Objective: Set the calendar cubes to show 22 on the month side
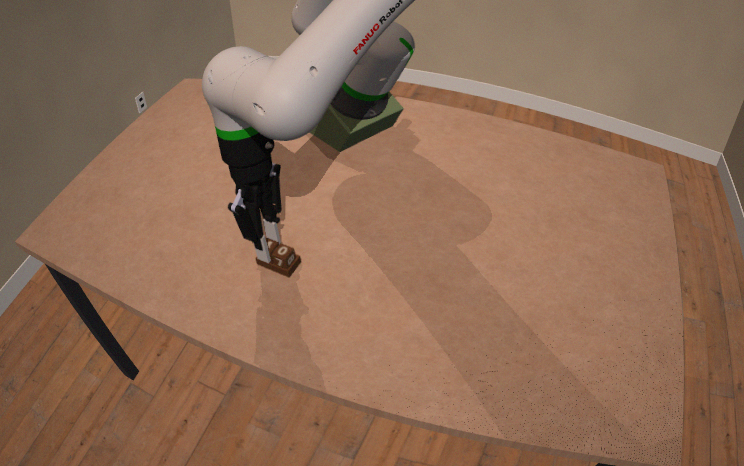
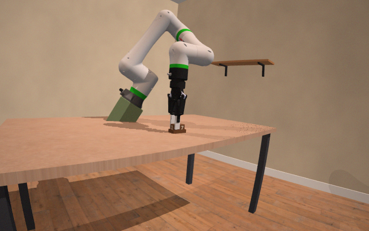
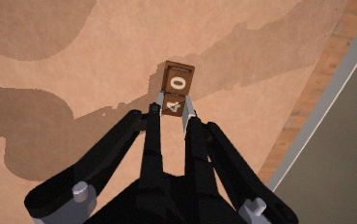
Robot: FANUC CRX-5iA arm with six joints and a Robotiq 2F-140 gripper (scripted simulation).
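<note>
Right now my hand is 10 mm short of the digit cube, 30 mm to the right of it and 30 mm above it. Also, from my hand: tray 20 mm to the left, 40 mm below.
</note>
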